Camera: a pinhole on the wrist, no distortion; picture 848 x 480 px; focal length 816.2 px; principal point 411.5 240.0 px. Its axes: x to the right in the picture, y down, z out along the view. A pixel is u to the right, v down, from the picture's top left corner.
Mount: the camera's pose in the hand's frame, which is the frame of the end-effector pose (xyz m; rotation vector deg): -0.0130 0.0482 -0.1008 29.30 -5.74 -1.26
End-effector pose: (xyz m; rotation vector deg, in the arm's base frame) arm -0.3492 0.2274 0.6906 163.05 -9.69 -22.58
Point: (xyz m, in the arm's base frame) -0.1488 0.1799 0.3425
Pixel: outside the picture
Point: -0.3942 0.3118 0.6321
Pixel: 379 31
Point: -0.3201 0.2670 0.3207
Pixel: 728 318
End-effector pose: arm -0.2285 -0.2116 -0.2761 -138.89 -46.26 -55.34
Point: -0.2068 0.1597 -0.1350
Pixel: outside the picture
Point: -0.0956 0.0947 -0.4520
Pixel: 629 376
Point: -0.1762 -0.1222 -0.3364
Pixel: 618 399
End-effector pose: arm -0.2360 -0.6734 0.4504 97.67 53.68 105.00
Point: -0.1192 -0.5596 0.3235
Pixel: 486 71
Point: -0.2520 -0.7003 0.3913
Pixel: 168 44
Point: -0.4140 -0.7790 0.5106
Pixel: behind the camera
